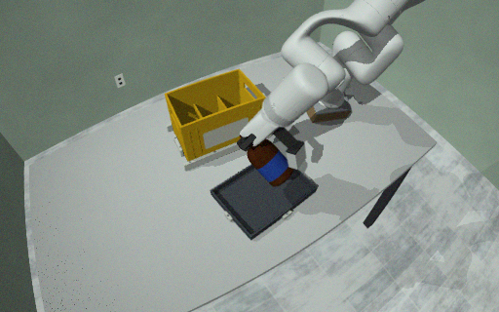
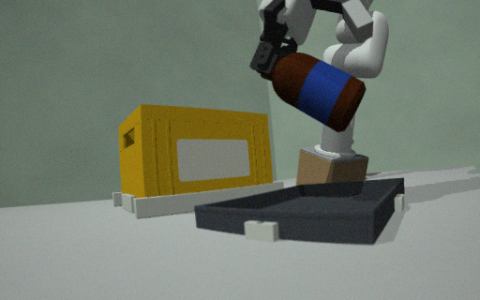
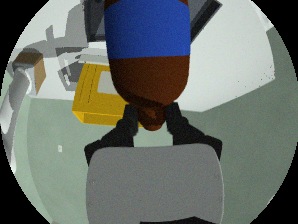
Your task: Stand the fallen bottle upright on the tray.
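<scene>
Right now the brown bottle is 40 mm to the left of my hand, 40 mm below it and 20 mm behind it. The rest, counted from my hand: dark grey tray 190 mm below, 50 mm to the left, 20 mm behind; yellow crate 250 mm to the right, 120 mm below, 10 mm behind.
</scene>
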